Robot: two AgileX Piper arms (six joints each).
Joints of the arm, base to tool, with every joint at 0 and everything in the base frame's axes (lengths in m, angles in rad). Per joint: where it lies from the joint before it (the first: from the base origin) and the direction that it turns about. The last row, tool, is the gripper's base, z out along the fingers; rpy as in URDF.
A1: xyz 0 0 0.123 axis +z
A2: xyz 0 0 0 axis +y
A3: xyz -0.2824 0 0.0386 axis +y
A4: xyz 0.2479 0 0.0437 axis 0.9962 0 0.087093
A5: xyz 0 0 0 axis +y
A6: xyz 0.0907 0 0.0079 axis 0.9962 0 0.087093
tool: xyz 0 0 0 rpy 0 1.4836 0
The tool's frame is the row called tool.
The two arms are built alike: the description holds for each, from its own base.
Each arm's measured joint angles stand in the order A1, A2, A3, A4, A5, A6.
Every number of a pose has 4 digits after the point. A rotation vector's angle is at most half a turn.
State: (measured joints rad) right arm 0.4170 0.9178 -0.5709 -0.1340 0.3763 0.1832; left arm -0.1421 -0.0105 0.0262 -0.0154 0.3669 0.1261
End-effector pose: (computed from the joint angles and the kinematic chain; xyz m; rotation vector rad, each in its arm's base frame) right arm 0.1667 0.0690 0.2738 -0.3671 2.1802 0.2110; left arm 0.0523 -0.0080 0.1719 0.2400 1.8507 -0.0262
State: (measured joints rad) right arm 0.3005 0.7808 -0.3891 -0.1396 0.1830 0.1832; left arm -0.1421 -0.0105 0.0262 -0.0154 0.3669 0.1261
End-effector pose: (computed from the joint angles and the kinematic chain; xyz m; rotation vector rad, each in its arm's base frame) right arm 0.1467 0.0430 0.2524 -0.2461 2.0470 0.1885; left arm 0.0523 -0.0080 0.1719 0.2400 1.8507 -0.0262
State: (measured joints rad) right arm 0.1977 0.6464 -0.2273 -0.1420 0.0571 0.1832; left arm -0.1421 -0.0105 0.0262 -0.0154 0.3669 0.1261
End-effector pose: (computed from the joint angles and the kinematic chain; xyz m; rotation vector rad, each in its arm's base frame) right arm 0.1240 0.0241 0.2284 -0.1479 1.9566 0.1492; left arm 0.0523 -0.0080 0.1719 0.2400 1.8507 -0.0262
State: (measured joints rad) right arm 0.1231 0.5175 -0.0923 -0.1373 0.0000 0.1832; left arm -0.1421 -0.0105 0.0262 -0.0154 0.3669 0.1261
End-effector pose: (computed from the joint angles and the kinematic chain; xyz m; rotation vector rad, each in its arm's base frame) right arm 0.1026 0.0127 0.2036 -0.0737 1.9090 0.1142; left arm 0.0523 -0.0080 0.1719 0.2400 1.8507 -0.0262
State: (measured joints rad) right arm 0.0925 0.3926 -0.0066 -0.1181 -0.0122 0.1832; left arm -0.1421 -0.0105 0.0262 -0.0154 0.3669 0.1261
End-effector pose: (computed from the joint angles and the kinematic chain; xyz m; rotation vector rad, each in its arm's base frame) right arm 0.0869 0.0082 0.1881 -0.0265 1.8588 0.1108; left arm 0.0523 -0.0080 0.1719 0.2400 1.8507 -0.0262
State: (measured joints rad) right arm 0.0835 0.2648 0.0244 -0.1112 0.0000 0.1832; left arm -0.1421 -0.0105 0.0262 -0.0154 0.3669 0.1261
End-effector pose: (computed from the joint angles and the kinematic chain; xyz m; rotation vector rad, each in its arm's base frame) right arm 0.0765 0.0064 0.1871 -0.0102 1.7741 0.1124; left arm 0.0523 -0.0080 0.1719 0.2400 1.8507 -0.0262
